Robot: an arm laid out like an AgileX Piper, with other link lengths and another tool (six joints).
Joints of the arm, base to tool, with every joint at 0 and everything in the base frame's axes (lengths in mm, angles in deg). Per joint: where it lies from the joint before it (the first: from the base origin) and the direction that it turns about. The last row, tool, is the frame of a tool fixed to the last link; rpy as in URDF.
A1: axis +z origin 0 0 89.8
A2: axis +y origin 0 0 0
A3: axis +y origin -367.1 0 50.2
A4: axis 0.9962 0 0.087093 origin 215.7 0 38.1
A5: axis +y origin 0 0 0
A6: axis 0.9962 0 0.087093 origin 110.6 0 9.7
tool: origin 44.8 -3 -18.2 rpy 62.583 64.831 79.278
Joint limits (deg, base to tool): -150..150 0..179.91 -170..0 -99.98..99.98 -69.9..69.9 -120..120
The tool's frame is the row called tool.
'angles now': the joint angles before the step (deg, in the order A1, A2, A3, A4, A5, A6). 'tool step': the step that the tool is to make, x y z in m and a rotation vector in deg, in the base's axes. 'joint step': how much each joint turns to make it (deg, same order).
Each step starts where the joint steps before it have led.
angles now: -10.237, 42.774, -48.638, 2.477, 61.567, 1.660
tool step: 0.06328, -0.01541, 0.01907, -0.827, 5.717, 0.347
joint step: 0.005, 13.495, -7.902, -1.439, -0.095, -0.680
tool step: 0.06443, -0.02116, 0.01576, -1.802, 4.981, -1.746
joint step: -0.380, 12.754, -10.879, -3.349, 2.711, 1.271
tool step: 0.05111, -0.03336, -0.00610, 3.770, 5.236, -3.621
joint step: -7.651, 11.309, -8.549, 4.261, 3.242, -4.326
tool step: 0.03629, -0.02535, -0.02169, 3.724, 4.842, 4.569
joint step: -4.477, 8.979, -4.801, 5.068, 2.386, -9.583
